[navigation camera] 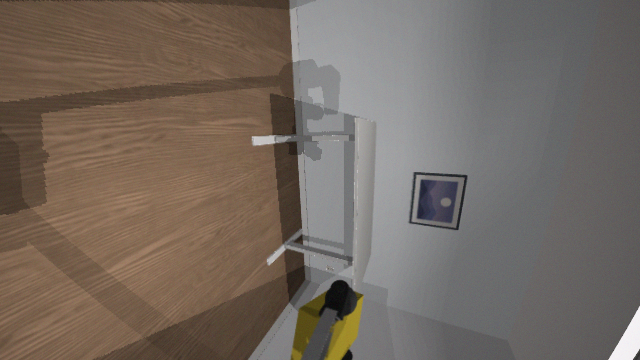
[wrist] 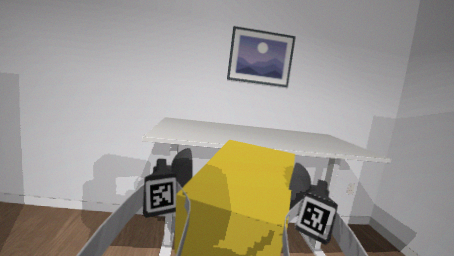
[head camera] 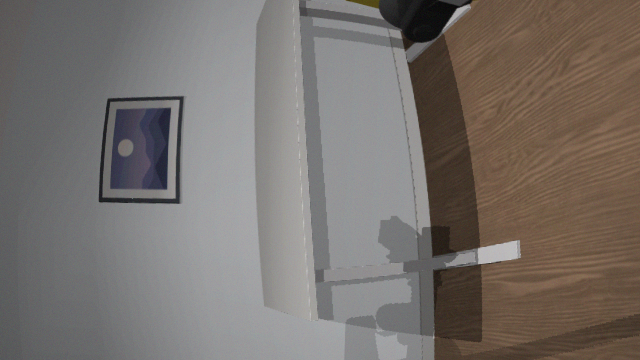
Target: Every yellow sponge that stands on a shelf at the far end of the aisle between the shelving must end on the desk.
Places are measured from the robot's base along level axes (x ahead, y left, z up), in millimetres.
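Where they show: gripper, between the fingertips: (navigation camera: 343, 316).
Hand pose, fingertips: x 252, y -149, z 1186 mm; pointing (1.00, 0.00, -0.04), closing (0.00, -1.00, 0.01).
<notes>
Each offset is from my fingertips to the top centre of the thing. "spot": to the spot under its first point. Level surfaces: height alone.
My gripper (navigation camera: 343, 327) (wrist: 239, 174) is shut on a yellow sponge @[dx -14, dy -6, dz +19 mm] (navigation camera: 306, 320) (wrist: 240, 192), a large block with a finger pad on either side. In the head view, one black finger pad and a yellow sliver of the sponge (head camera: 367, 2) show at the top edge. The white desk @[dz -235 mm] (head camera: 282, 150) (navigation camera: 366, 190) (wrist: 210, 129) stands against the wall. In the wrist view, the sponge is in front of the desk and covers part of its front edge. The far side of the sponge is hidden. The shelving does not show clearly in these views.
A framed picture (head camera: 142, 150) (navigation camera: 438, 201) (wrist: 261, 56) hangs on the wall above the desk. A desk leg @[spot: dx +1319, dy +456, dz -594 mm] (head camera: 370, 274) (navigation camera: 327, 137) runs down to a foot on the wooden floor @[dz -1185 mm] (head camera: 550, 175) (navigation camera: 150, 175). A side wall (wrist: 430, 125) meets the desk's wall at the right in the wrist view.
</notes>
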